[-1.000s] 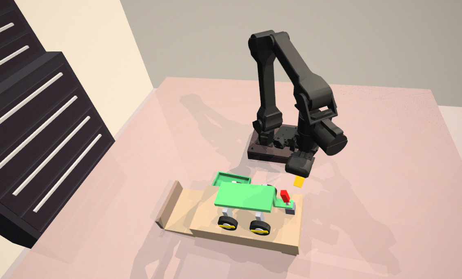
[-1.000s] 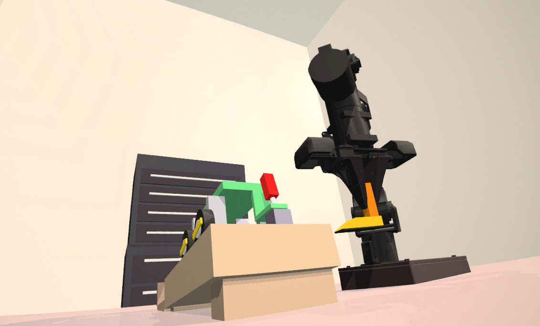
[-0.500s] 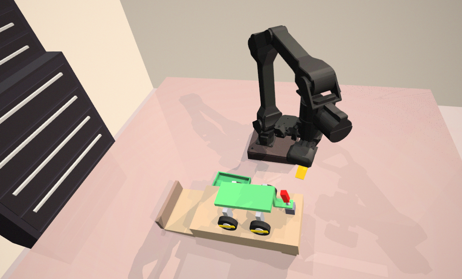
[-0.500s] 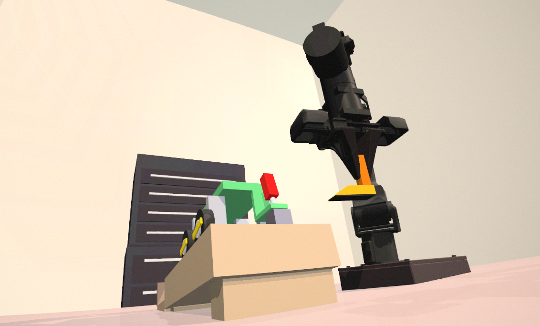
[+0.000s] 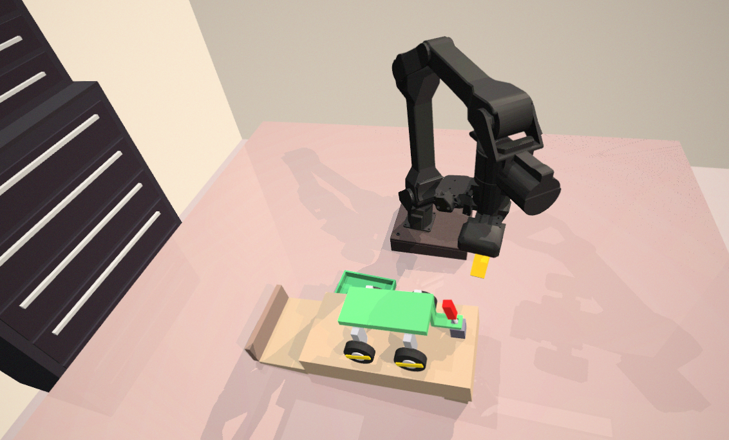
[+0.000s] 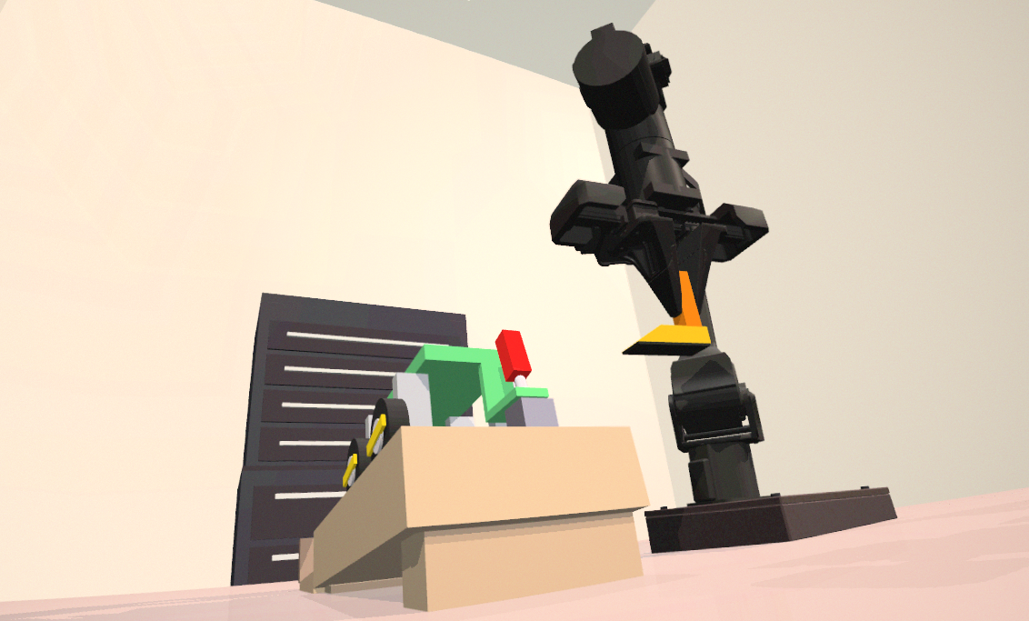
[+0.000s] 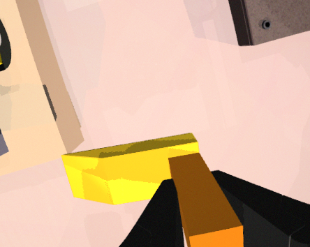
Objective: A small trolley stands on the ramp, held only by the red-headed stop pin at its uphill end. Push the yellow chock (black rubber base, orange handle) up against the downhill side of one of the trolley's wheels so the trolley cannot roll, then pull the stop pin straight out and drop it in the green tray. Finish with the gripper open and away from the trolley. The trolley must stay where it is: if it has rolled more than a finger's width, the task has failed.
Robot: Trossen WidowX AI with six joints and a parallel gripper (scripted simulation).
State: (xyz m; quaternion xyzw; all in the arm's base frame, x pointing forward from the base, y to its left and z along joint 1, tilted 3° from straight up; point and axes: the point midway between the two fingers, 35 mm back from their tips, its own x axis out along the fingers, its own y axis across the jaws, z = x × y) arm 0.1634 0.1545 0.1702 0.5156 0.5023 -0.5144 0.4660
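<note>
My gripper tip is 2 cm short of the yellow chock and 1 cm above it. From my gripper tip the other things lie so: red-headed stop pin 13 cm ahead, 4 cm below, 3 cm to the right; then tan ramp 16 cm ahead, 14 cm to the right, 13 cm below; then green trolley 16 cm ahead, 13 cm to the right, 6 cm below.
</note>
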